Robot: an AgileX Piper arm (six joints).
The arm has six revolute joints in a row. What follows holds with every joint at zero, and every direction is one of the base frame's.
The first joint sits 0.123 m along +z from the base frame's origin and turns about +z.
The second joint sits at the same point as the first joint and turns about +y.
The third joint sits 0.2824 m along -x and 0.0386 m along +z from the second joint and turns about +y.
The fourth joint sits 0.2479 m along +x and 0.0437 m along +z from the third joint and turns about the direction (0.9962, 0, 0.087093).
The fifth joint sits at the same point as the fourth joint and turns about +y.
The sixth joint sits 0.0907 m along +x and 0.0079 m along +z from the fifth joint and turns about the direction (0.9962, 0, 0.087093).
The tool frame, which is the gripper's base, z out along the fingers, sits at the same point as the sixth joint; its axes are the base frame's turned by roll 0, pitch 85.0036 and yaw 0 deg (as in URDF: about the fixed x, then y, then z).
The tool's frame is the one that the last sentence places.
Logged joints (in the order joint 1, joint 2, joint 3, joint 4, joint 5, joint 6), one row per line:
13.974 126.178 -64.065 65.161 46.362 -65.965
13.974 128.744 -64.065 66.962 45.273 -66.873
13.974 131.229 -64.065 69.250 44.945 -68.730
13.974 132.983 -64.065 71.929 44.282 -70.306
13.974 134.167 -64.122 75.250 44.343 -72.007
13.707 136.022 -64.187 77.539 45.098 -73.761
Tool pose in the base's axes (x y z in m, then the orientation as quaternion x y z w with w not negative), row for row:
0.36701 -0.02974 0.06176 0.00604 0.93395 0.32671 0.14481
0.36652 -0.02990 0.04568 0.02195 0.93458 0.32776 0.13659
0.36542 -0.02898 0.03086 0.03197 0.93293 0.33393 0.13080
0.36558 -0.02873 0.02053 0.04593 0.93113 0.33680 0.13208
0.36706 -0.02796 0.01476 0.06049 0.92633 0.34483 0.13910
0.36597 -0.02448 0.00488 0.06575 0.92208 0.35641 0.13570
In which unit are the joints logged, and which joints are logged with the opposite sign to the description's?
The joints are logged in degrees. Opposite sign: joint 1.
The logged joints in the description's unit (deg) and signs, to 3 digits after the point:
-13.974 126.178 -64.065 65.161 46.362 -65.965
-13.974 128.744 -64.065 66.962 45.273 -66.873
-13.974 131.229 -64.065 69.250 44.945 -68.730
-13.974 132.983 -64.065 71.929 44.282 -70.306
-13.974 134.167 -64.122 75.250 44.343 -72.007
-13.707 136.022 -64.187 77.539 45.098 -73.761

